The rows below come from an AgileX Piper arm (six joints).
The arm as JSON. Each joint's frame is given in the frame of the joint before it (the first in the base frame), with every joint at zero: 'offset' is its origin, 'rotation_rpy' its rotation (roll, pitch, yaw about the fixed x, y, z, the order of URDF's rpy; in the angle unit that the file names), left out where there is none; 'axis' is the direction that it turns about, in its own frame. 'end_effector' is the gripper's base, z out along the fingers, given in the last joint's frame.
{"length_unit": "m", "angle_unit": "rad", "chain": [
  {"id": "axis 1", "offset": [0.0, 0.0, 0.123], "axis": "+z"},
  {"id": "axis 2", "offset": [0.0, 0.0, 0.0], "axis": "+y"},
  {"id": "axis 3", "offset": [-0.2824, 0.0, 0.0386], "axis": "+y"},
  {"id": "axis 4", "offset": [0.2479, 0.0, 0.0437], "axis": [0.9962, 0.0, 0.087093]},
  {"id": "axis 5", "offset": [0.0, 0.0, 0.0], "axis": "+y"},
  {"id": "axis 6", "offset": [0.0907, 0.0, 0.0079], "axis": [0.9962, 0.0, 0.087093]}
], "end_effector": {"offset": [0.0, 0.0, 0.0], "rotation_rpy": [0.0, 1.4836, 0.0]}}
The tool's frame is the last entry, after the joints.
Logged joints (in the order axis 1, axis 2, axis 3, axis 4, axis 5, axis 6), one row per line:
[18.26 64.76 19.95 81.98 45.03 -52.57]
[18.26 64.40 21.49 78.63 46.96 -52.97]
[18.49 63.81 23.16 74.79 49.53 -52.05]
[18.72 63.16 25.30 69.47 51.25 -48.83]
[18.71 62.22 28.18 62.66 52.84 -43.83]
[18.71 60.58 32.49 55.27 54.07 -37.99]
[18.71 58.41 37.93 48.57 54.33 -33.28]
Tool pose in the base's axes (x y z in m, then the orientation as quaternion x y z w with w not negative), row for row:
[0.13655 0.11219 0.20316 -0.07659 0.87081 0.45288 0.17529]
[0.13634 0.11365 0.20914 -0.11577 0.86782 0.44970 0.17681]
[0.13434 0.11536 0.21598 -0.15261 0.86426 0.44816 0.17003]
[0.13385 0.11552 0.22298 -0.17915 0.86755 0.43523 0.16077]
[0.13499 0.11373 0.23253 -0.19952 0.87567 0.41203 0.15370]
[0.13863 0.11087 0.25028 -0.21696 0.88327 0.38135 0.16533]
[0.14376 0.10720 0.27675 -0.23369 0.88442 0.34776 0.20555]
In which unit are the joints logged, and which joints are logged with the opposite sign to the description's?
The joints are logged in degrees. Opposite sign: axis 3.
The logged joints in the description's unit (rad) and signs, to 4 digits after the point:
[0.3187 1.1303 -0.3482 1.4308 0.7859 -0.9175]
[0.3187 1.1240 -0.3751 1.3724 0.8196 -0.9245]
[0.3227 1.1137 -0.4042 1.3053 0.8645 -0.9084]
[0.3267 1.1023 -0.4416 1.2125 0.8945 -0.8522]
[0.3266 1.0859 -0.4918 1.0936 0.9222 -0.7650]
[0.3266 1.0573 -0.5671 0.9646 0.9437 -0.6631]
[0.3266 1.0194 -0.6620 0.8477 0.9482 -0.5808]

